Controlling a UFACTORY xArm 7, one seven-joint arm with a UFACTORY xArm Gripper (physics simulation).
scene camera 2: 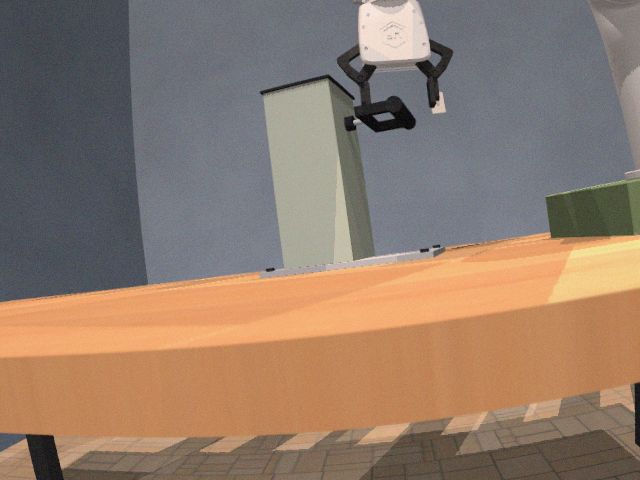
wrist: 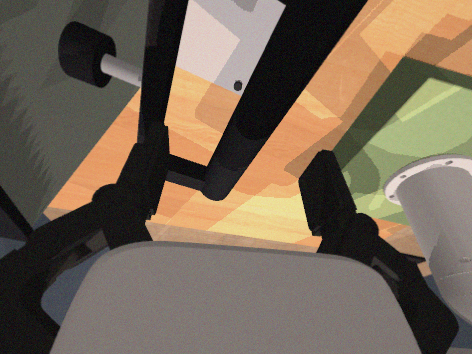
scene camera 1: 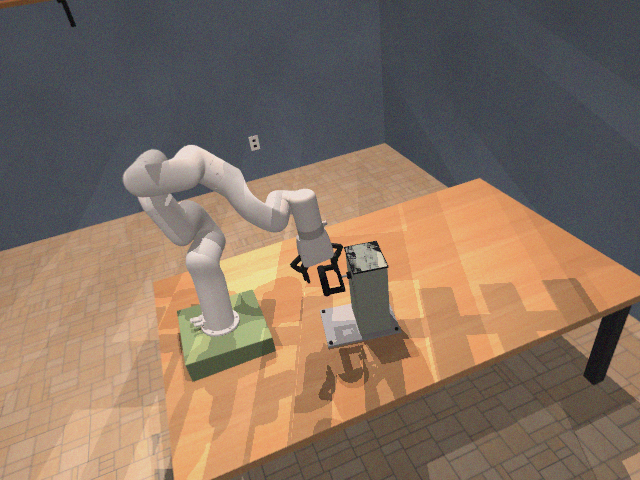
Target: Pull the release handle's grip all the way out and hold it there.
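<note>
The release handle's grip (scene camera 1: 324,281) (scene camera 2: 404,112) (wrist: 280,75) is the thick outer bar of a black rectangular frame. A short pale rod (scene camera 2: 356,122) (wrist: 120,70) joins the frame to a black collar (scene camera 2: 349,123) (wrist: 82,54) on the tall grey-green post (scene camera 1: 369,299) (scene camera 2: 305,180) (wrist: 30,100). A short length of rod shows outside the collar. My gripper (scene camera 1: 321,272) (scene camera 2: 399,103) (wrist: 242,154) is open and empty, pointing down at the frame's upper end. In the wrist view, one finger overlaps the frame's post side; the other stands clear beyond the grip. Contact cannot be told.
The post stands on a grey base plate (scene camera 1: 336,315) (scene camera 2: 403,257) (wrist: 205,45) with dark bolts, on the wooden table (scene camera 1: 516,248) (scene camera 2: 310,382). The arm's green base block (scene camera 1: 227,356) (scene camera 2: 589,209) (wrist: 425,120) is on the grip's side of the post.
</note>
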